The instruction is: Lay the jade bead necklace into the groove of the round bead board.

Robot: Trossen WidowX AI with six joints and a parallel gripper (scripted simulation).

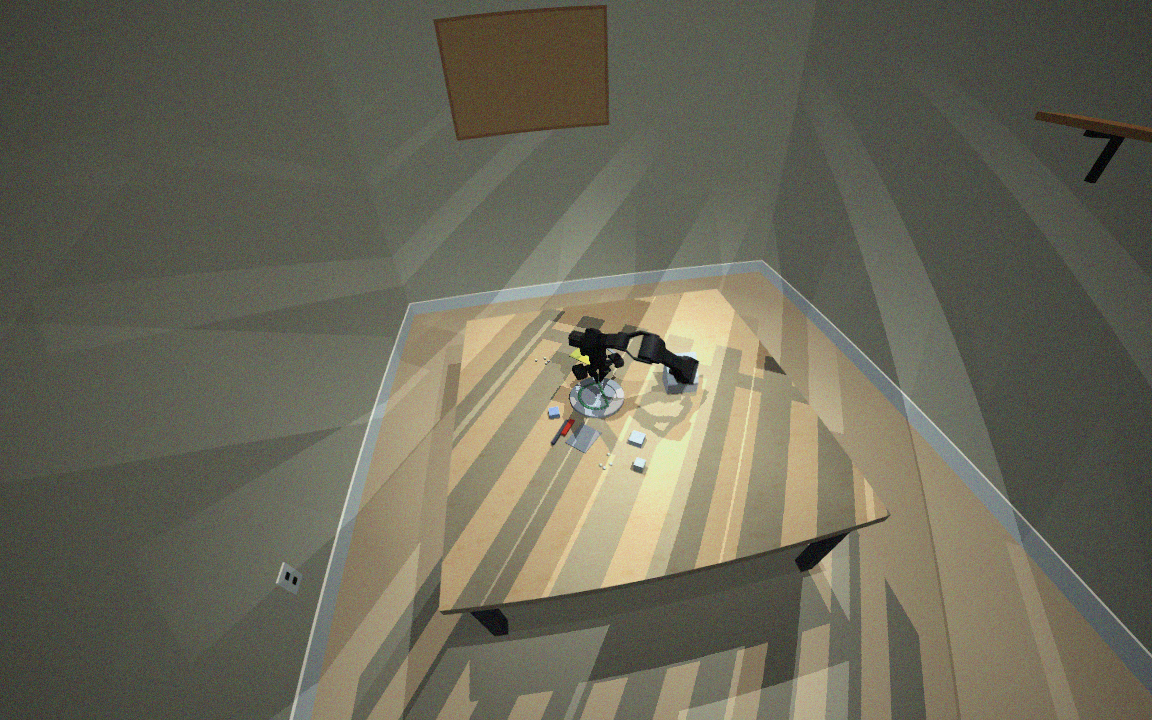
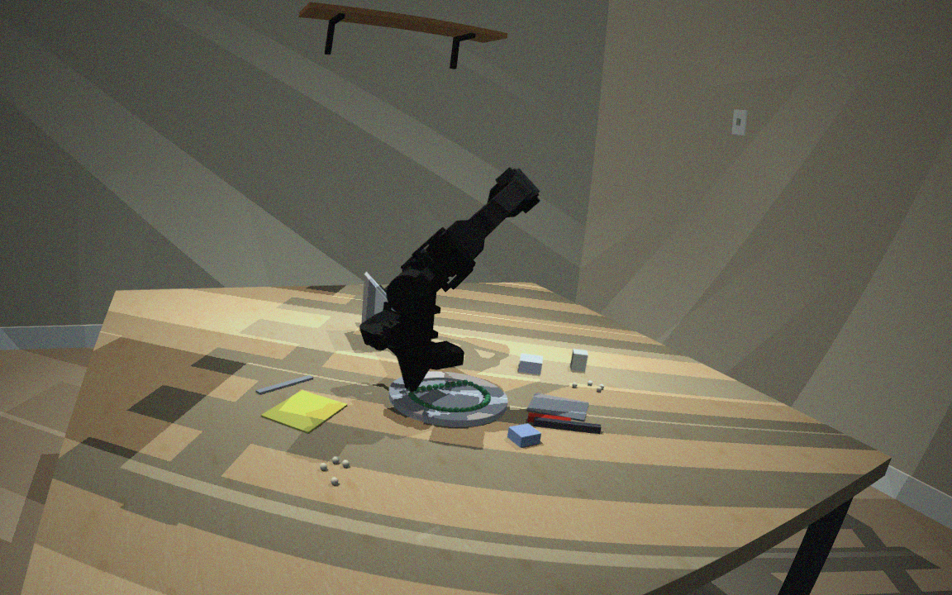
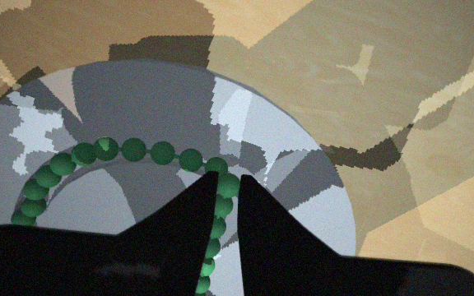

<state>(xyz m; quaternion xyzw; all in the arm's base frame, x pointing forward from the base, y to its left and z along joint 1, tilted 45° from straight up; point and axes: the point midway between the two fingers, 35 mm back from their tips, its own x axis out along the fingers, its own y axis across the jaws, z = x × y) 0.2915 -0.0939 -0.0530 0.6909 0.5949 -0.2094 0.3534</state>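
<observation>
Right now the round grey bead board is 2 cm ahead of my gripper tip, 6 cm to the left of it and 1 cm below it. From my gripper tip the other things lie so: grey rod: 11 cm behind, 19 cm to the right, 2 cm below; then yellow sheet: 19 cm to the right, 2 cm below; then blue block: 19 cm ahead, 9 cm to the left, 1 cm below.
</observation>
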